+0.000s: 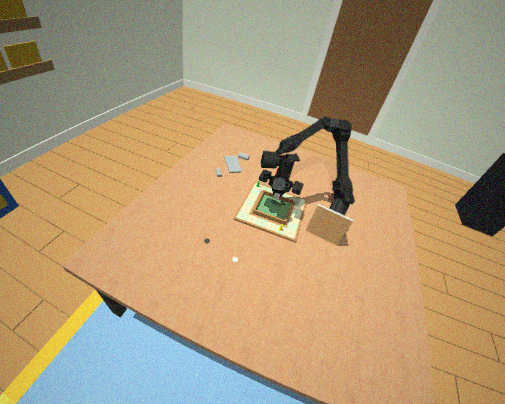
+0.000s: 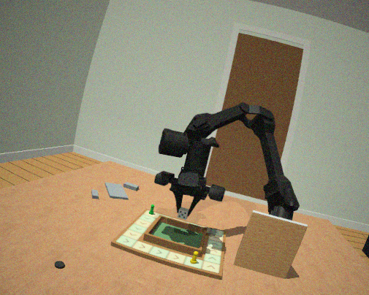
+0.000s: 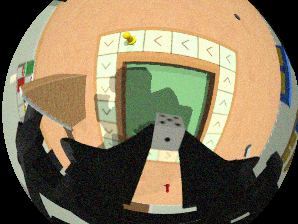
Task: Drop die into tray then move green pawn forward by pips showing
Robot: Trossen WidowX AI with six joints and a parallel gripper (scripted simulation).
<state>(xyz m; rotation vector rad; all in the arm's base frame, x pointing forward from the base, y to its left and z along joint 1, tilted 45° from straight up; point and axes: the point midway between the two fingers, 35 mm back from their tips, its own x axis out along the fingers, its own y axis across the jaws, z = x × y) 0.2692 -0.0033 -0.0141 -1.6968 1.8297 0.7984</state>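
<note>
My gripper tip is 12 cm short of the green pawn, 11 cm to the left of it and 6 cm above it. From my gripper tip the other things lie so: red pawn 8 cm ahead, 29 cm to the right, 7 cm below; yellow pawn 7 cm behind, 11 cm to the left, 6 cm below; white die right at my gripper tip.
</note>
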